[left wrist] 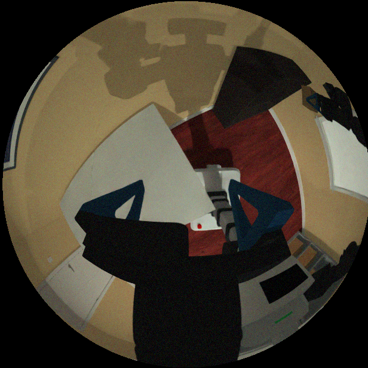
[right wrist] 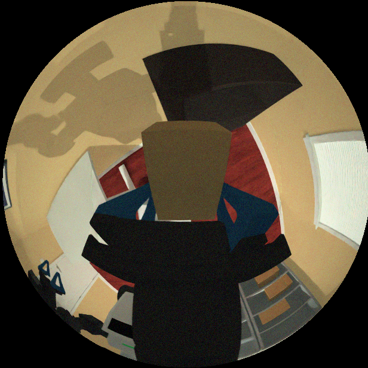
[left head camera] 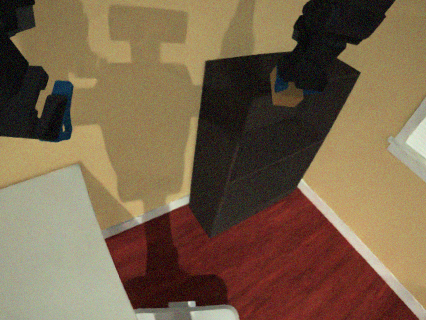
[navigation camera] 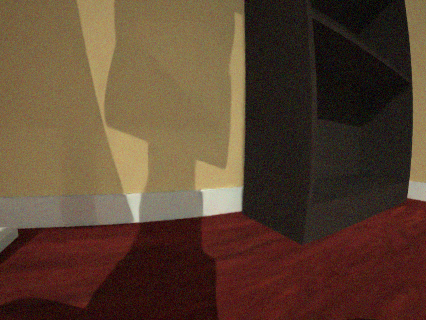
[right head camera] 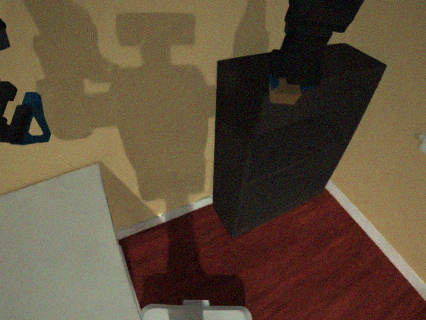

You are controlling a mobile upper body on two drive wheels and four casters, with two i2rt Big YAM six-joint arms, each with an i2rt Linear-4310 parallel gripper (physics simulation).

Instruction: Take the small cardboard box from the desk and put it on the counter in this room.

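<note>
A small brown cardboard box is held between the blue fingers of my right gripper. The box hangs in the air in front of the black bookcase in the head views. In the left wrist view the box shows at the right edge. My left gripper is wide open and empty, high near the white desk; part of it shows at the left of both head views. The white desk is at the left. I cannot identify the counter.
A tall black bookcase stands close ahead against the wall. My white base is beside the desk corner. A grey rack with brown boxes shows at lower right; a window is at right.
</note>
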